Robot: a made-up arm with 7 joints. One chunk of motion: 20 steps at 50 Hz.
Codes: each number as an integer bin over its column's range. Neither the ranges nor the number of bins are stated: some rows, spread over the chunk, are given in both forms.
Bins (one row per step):
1: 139 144 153 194 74 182 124
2: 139 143 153 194 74 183 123
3: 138 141 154 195 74 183 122
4: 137 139 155 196 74 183 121
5: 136 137 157 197 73 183 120
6: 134 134 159 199 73 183 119
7: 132 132 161 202 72 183 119
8: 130 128 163 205 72 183 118
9: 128 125 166 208 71 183 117
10: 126 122 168 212 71 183 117
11: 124 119 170 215 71 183 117
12: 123 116 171 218 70 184 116
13: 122 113 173 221 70 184 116
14: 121 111 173 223 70 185 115
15: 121 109 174 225 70 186 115
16: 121 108 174 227 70 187 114
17: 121 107 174 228 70 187 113
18: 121 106 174 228 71 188 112
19: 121 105 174 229 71 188 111
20: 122 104 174 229 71 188 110
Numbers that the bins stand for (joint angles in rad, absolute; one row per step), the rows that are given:
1: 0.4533 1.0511 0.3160 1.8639 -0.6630 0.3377 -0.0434
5: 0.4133 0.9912 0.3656 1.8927 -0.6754 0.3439 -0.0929
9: 0.3067 0.8886 0.4771 1.9984 -0.7002 0.3439 -0.1301
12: 0.2400 0.8117 0.5391 2.0945 -0.7125 0.3501 -0.1425
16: 0.2133 0.7433 0.5762 2.1810 -0.7125 0.3687 -0.1673
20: 0.2267 0.7091 0.5762 2.2002 -0.7002 0.3749 -0.2169
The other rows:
2: 0.4533 1.0425 0.3160 1.8639 -0.6630 0.3439 -0.0558
3: 0.4400 1.0254 0.3284 1.8735 -0.6630 0.3439 -0.0682
4: 0.4267 1.0083 0.3408 1.8831 -0.6630 0.3439 -0.0805
6: 0.3867 0.9656 0.3904 1.9120 -0.6754 0.3439 -0.1053
7: 0.3600 0.9485 0.4151 1.9408 -0.6878 0.3439 -0.1053
8: 0.3333 0.9143 0.4399 1.9696 -0.6878 0.3439 -0.1177
10: 0.2800 0.8630 0.5019 2.0369 -0.7002 0.3439 -0.1301
11: 0.2533 0.8373 0.5267 2.0657 -0.7002 0.3439 -0.1301
13: 0.2267 0.7860 0.5638 2.1233 -0.7125 0.3501 -0.1425
14: 0.2133 0.7689 0.5638 2.1425 -0.7125 0.3563 -0.1549
15: 0.2133 0.7518 0.5762 2.1618 -0.7125 0.3625 -0.1549
17: 0.2133 0.7347 0.5762 2.1906 -0.7125 0.3687 -0.1797
18: 0.2133 0.7262 0.5762 2.1906 -0.7002 0.3749 -0.1921
19: 0.2133 0.7176 0.5762 2.2002 -0.7002 0.3749 -0.2045

